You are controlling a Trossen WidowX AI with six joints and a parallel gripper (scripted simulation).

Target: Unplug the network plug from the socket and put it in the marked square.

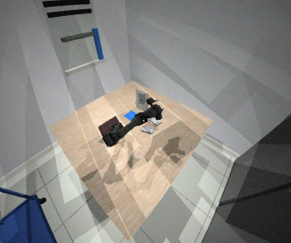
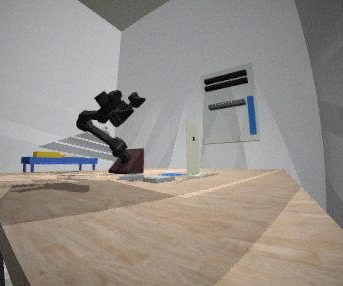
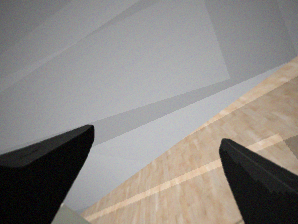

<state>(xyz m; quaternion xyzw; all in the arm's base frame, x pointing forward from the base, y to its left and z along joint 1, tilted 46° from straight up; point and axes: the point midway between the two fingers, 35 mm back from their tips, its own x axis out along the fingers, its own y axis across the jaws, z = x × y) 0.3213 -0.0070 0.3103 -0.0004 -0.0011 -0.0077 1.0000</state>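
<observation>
The plug is 29 cm to the left of my gripper tip, 11 cm below it and 6 cm ahead of it. The rest, counted from my gripper tip: upright panel (29 cm to the left, 18 cm below, 8 cm ahead); blue marked square (32 cm to the left, 29 cm below, 7 cm behind).
</observation>
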